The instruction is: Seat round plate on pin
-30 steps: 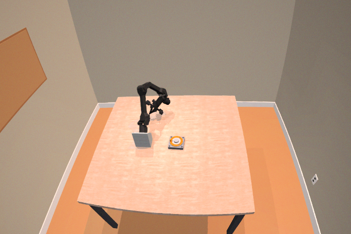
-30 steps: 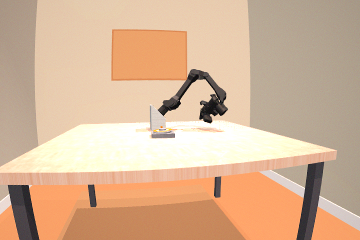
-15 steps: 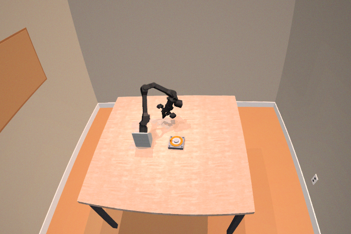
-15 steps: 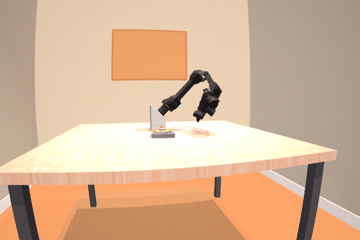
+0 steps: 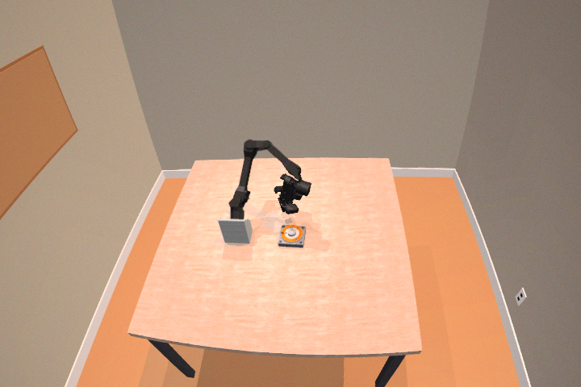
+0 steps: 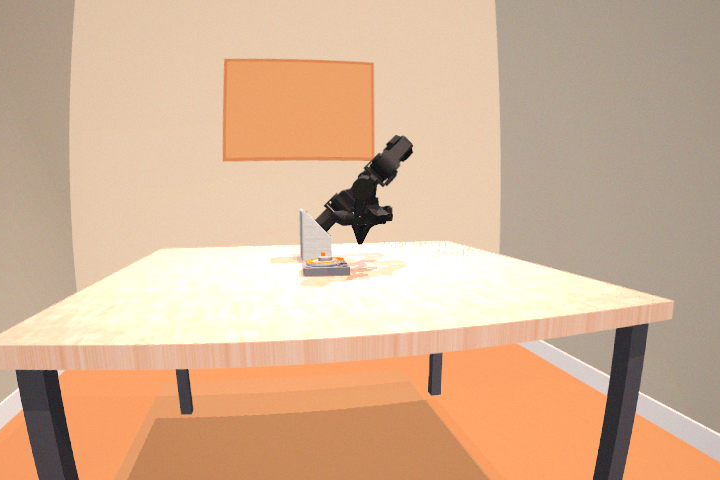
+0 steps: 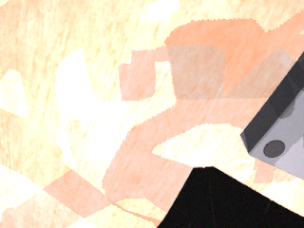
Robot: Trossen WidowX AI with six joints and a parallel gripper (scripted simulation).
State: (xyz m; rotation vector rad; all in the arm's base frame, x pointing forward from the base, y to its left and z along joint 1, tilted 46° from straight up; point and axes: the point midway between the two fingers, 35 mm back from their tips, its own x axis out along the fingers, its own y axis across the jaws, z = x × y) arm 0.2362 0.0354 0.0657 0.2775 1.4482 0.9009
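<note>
The round orange plate is 20 mm ahead of my gripper tip, 110 mm to the right of it and 30 mm below it. The rest, counted from my gripper tip: grey square base: 40 mm ahead, 110 mm to the right, 50 mm below.
</note>
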